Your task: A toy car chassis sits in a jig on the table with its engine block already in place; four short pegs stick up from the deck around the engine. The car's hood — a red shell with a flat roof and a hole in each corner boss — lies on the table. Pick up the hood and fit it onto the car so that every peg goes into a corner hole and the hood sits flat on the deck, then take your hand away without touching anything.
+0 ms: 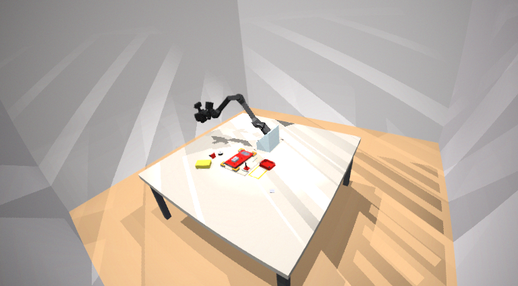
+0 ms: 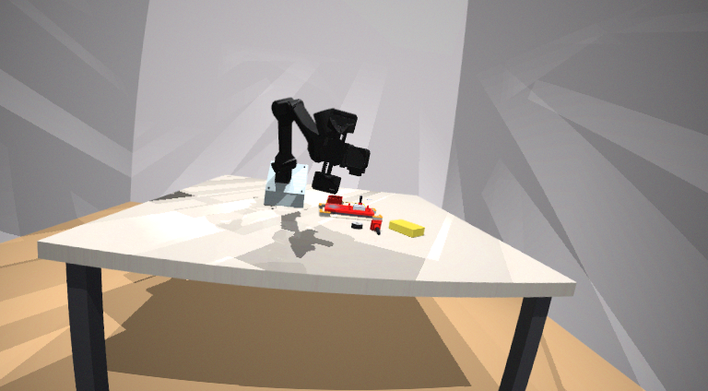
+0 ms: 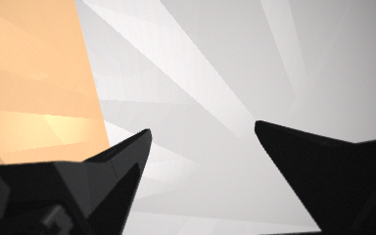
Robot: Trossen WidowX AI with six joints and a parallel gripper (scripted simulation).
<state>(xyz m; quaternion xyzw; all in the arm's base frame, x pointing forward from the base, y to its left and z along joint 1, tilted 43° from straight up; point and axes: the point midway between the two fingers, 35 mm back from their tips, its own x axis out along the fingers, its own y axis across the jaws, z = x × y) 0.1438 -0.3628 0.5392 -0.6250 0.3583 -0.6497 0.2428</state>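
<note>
My gripper tip is now 800 mm to the right of the red hood, 250 mm above it and 110 mm short of it. The rest, counted from my gripper tip: yellow block 380 mm to the left, 330 mm ahead, 240 mm below; wheel 390 mm to the left, 250 mm below, 150 mm ahead.
</note>
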